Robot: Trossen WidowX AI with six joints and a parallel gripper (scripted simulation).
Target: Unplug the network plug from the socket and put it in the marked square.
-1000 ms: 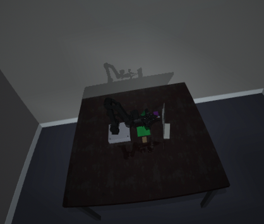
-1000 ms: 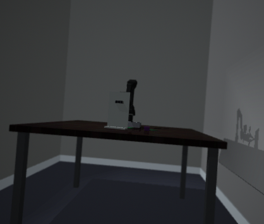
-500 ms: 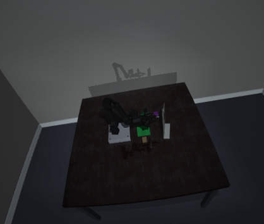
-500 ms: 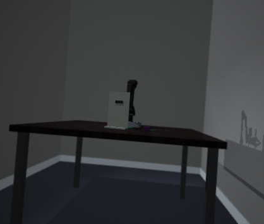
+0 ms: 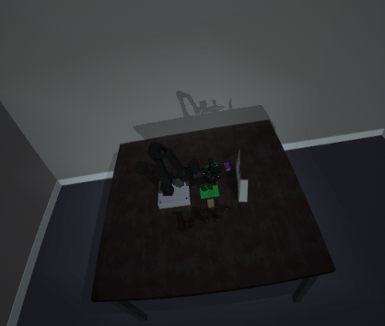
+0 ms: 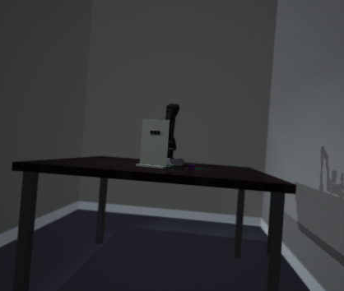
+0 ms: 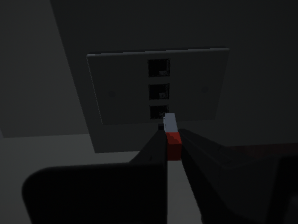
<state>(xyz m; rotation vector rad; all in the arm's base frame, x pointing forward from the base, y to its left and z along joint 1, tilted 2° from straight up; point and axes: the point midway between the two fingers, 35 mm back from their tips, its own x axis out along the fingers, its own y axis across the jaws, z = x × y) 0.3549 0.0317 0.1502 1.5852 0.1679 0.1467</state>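
My gripper tip is 20 cm above the green marked square and 13 cm past it. Also, from my gripper tip: upright grey panel: 8 cm ahead, 7 cm below, 1 cm to the right; then network plug: right at my gripper tip.
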